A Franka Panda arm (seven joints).
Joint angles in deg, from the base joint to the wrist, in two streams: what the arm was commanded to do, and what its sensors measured. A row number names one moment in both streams.
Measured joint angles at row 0:
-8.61 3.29 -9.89 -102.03 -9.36 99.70 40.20
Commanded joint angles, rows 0 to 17:
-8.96 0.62 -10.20 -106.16 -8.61 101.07 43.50
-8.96 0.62 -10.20 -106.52 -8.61 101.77 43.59
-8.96 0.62 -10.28 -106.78 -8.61 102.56 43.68
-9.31 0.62 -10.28 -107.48 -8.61 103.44 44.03
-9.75 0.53 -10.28 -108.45 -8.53 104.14 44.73
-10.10 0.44 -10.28 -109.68 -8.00 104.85 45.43
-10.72 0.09 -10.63 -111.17 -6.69 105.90 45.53
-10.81 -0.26 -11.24 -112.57 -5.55 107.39 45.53
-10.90 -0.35 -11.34 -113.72 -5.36 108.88 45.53
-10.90 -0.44 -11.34 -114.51 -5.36 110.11 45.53
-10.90 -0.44 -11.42 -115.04 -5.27 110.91 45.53
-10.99 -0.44 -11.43 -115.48 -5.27 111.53 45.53
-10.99 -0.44 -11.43 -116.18 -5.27 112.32 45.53
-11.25 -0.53 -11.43 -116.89 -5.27 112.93 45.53
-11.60 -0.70 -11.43 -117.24 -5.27 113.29 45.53
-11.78 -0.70 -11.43 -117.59 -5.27 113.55 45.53
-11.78 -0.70 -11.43 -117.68 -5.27 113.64 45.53
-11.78 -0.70 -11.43 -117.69 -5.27 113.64 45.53
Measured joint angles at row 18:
-11.16 1.01 -11.74 -115.62 -5.84 112.12 44.79
